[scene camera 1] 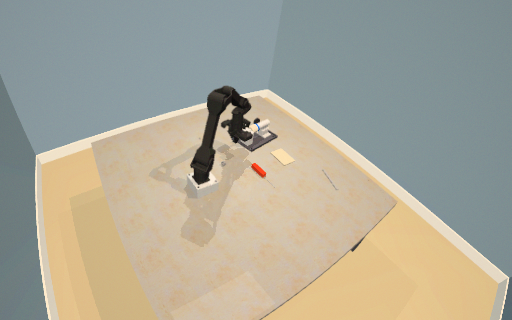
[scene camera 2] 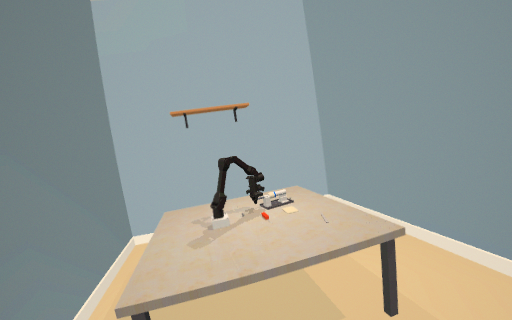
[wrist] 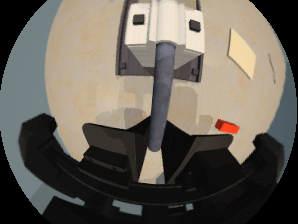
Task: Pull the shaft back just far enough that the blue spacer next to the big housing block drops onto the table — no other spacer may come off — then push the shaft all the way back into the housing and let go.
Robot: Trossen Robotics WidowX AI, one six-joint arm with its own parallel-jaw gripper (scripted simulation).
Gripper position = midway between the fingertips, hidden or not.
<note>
In view: the gripper (wrist: 155,119), a grey-blue shaft (wrist: 163,72) and a tan card (wrist: 239,51).
</note>
